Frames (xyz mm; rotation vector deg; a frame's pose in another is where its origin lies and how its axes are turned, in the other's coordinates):
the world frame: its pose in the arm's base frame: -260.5 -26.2 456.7 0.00 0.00 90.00
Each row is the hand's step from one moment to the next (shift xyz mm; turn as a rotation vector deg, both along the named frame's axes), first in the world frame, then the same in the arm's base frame.
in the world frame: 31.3 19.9 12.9 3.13 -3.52 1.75
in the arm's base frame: -19.9 31.3 12.9 3.52 3.13 1.75
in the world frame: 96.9 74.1 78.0 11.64 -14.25 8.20
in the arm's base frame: -74.1 96.9 78.0 14.25 11.64 8.20
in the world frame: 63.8 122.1 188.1 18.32 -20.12 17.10
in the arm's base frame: -122.1 63.8 188.1 20.12 18.32 17.10
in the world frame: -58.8 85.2 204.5 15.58 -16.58 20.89
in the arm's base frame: -85.2 -58.8 204.5 16.58 15.58 20.89
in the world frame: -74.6 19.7 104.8 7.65 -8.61 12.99
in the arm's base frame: -19.7 -74.6 104.8 8.61 7.65 12.99
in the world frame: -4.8 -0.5 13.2 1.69 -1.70 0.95
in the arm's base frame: 0.5 -4.8 13.2 1.70 1.69 0.95
